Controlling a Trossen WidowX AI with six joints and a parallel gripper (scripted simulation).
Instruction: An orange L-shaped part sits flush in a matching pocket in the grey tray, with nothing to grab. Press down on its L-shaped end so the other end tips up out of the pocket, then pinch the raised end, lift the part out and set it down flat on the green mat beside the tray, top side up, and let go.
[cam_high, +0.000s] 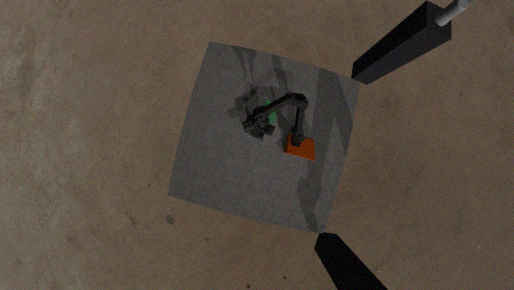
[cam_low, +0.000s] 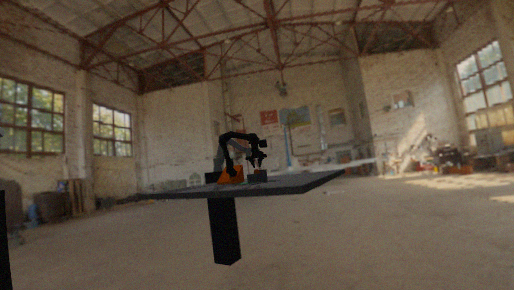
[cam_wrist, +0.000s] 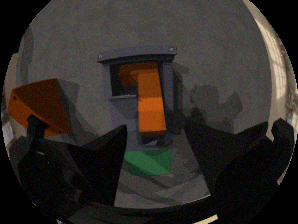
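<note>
Right now my gripper tip is 10 mm past the orange L-shaped part, 30 mm to the right of it and 70 mm above it. The rest, counted from my gripper tip: green mat 40 mm behind, 140 mm to the right, 130 mm below.
</note>
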